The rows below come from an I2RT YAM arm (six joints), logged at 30 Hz.
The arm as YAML. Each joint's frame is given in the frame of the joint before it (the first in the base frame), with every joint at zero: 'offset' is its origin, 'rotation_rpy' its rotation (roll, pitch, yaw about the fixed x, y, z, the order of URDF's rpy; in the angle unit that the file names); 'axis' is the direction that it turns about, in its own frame. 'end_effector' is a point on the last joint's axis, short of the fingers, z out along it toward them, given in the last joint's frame.
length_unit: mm
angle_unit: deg
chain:
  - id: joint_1
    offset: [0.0, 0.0, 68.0]
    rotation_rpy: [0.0, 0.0, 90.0]
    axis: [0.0, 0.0, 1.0]
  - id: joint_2
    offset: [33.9, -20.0, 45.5]
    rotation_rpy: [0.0, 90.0, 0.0]
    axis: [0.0, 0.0, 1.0]
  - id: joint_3
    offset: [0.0, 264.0, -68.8]
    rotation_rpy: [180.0, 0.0, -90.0]
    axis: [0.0, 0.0, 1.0]
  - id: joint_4
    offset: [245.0, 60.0, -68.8]
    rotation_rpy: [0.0, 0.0, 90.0]
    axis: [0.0, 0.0, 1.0]
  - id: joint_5
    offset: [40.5, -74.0, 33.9]
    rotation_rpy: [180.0, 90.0, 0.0]
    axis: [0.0, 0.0, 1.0]
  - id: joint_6
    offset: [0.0, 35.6, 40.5]
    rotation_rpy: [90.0, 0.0, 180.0]
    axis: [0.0, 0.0, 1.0]
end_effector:
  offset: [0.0, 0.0, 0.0]
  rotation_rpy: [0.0, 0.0, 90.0]
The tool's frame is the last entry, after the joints.
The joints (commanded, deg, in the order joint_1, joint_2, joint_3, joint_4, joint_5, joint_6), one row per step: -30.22 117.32 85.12 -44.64 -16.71 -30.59; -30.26 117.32 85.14 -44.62 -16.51 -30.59; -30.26 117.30 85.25 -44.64 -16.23 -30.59; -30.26 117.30 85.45 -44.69 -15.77 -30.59; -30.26 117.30 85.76 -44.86 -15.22 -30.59; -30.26 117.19 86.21 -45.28 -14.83 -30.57; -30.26 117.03 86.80 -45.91 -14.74 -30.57; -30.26 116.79 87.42 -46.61 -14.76 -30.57; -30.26 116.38 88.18 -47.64 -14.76 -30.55; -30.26 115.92 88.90 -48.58 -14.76 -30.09; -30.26 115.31 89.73 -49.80 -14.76 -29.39; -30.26 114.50 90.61 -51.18 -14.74 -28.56; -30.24 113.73 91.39 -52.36 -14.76 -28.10; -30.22 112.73 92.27 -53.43 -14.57 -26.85; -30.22 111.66 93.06 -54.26 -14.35 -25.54; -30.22 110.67 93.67 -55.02 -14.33 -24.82; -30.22 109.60 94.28 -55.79 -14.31 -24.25; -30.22 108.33 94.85 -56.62 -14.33 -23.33; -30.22 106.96 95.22 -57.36 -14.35 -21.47; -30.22 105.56 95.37 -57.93 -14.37 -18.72
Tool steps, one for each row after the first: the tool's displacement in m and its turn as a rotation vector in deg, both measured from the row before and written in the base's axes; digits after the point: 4 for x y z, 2 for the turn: -0.0001 -0.0004 0.0001 -0.19 0.06 -0.09; 0.0002 -0.0003 0.0006 -0.29 0.04 -0.06; 0.0004 -0.0005 0.0008 -0.46 0.10 -0.11; 0.0004 -0.0006 0.0013 -0.53 0.15 -0.13; 0.0004 -0.0005 0.0026 -0.39 0.07 -0.11; 0.0004 -0.0003 0.0035 -0.14 -0.06 -0.02; 0.0003 -0.0002 0.0042 -0.06 -0.15 0.00; -0.0001 0.0000 0.0059 -0.06 -0.12 -0.02; -0.0002 0.0001 0.0061 0.03 -0.16 -0.43; -0.0007 0.0004 0.0075 0.13 -0.12 -0.66; -0.0012 0.0007 0.0090 0.11 -0.18 -0.78; -0.0012 0.0009 0.0084 -0.01 -0.29 -0.40; -0.0014 0.0009 0.0104 -0.12 -0.50 -1.20; -0.0017 0.0008 0.0105 -0.22 -0.68 -1.28; -0.0019 0.0011 0.0092 -0.17 -0.67 -0.67; -0.0023 0.0013 0.0096 -0.25 -0.74 -0.53; -0.0031 0.0018 0.0106 -0.12 -0.83 -0.83; -0.0038 0.0022 0.0102 0.29 -0.79 -1.68; -0.0041 0.0024 0.0093 0.71 -0.76 -2.47
